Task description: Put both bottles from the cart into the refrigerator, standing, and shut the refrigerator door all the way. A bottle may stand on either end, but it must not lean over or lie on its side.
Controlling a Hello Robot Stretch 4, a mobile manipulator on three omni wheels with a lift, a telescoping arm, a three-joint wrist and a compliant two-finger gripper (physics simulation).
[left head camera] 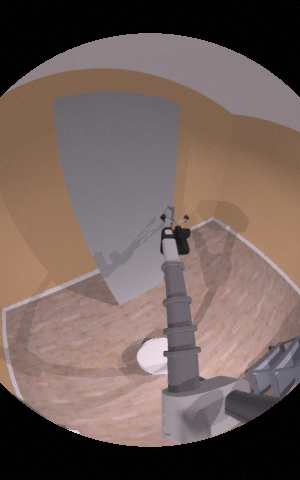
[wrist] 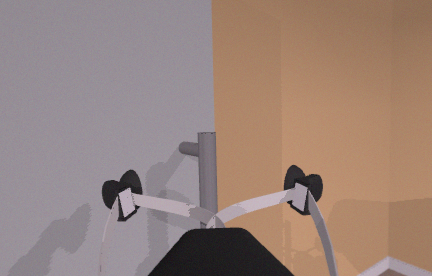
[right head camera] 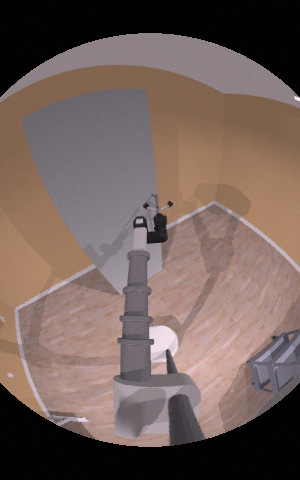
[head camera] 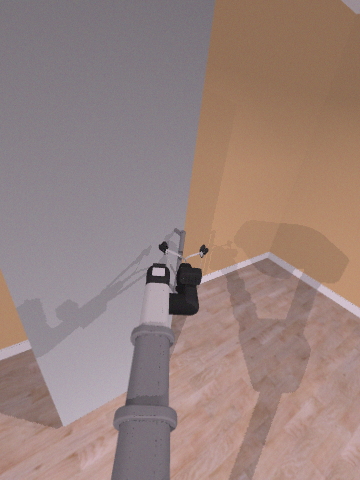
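Seen in the pictures: gripper, fingertip midpoint: [left head camera: 173, 215] [wrist: 213, 183] [right head camera: 157, 202] [head camera: 183, 245]; robot's base, origin of the base link: [left head camera: 157, 354] [right head camera: 157, 342].
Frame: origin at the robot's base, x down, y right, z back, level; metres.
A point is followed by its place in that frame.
The tall grey refrigerator [head camera: 100, 150] @[x -1.410, y -0.188, z -0.748 m] [left head camera: 120, 165] @[x -1.423, y -0.212, z -0.733 m] [right head camera: 95, 160] @[x -1.430, y -0.199, z -0.741 m] [wrist: 100, 90] @[x -1.170, y -0.026, z -0.849 m] stands upright against the tan wall. Its door shows as a flat grey face; no gap shows, and its inside is hidden. A vertical grey bar handle [wrist: 206, 172] @[x -1.084, y 0.080, z -0.842 m] [head camera: 182, 241] @[x -1.084, y 0.082, z -0.842 m] is at the door's right edge. My gripper [head camera: 183, 249] @[x -1.077, y 0.086, z -0.824 m] [left head camera: 175, 218] @[x -1.077, y 0.086, z -0.824 m] [right head camera: 158, 205] @[x -1.077, y 0.086, z -0.824 m] [wrist: 213, 183] @[x -1.077, y 0.086, z -0.824 m] is open and empty in front of the handle. In the wrist view the handle appears between the spread fingers, beyond them, with no contact visible. A grey cart [left head camera: 267, 363] @[x -0.122, y 1.282, z 0.514 m] [right head camera: 270, 353] @[x -0.122, y 1.296, z 0.503 m] is at the lower right. Neither bottle shows.
My extended arm [head camera: 146, 370] @[x -1.184, y -0.005, z -0.282 m] [left head camera: 179, 320] @[x -1.187, y -0.003, z -0.165 m] [right head camera: 136, 305] @[x -1.187, y 0.005, z -0.176 m] reaches across above the wood floor [head camera: 210, 390] @[x 0.028, y 0.399, z -0.819 m]. A white round shape [left head camera: 152, 356] @[x -0.187, y -0.057, z 0.004 m] [right head camera: 164, 342] @[x -0.187, y 0.074, z -0.010 m] is low beside the arm. A wall corner with white baseboard lies right of the refrigerator.
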